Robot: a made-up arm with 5 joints.
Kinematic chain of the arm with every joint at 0, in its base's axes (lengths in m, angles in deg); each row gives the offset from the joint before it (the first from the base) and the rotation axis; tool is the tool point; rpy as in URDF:
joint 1: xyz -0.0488 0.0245 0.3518 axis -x
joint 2: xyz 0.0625 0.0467 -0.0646 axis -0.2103 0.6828 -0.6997
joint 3: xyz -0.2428 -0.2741 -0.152 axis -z
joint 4: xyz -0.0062 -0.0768 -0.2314 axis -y
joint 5: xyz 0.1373 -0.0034 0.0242 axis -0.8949 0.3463 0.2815
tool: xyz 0.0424 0.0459 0.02 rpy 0 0 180
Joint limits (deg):
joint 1: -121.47..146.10
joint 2: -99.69..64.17
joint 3: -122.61..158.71
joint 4: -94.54..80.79
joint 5: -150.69..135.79
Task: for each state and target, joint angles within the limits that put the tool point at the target. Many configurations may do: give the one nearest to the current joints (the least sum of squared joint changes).
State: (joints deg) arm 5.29 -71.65 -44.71 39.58 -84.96
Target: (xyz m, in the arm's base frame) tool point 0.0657 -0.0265 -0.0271
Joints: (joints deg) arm -24.91 -27.15 -56.78 37.11 -76.64
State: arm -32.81 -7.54 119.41 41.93 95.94
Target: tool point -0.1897 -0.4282 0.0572
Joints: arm 17.66 -15.15 110.26 54.39 87.49
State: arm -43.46 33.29 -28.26 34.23 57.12
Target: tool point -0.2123 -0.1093 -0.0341
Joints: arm -13.57 18.84 -10.77 25.07 64.45
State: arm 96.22 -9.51 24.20 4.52 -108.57
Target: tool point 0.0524 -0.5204 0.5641
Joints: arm 69.42 -20.18 21.16 -1.57 -109.44
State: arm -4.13 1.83 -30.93 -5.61 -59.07
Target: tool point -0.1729 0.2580 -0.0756
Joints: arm -48.73 16.97 -41.33 -38.72 -50.95
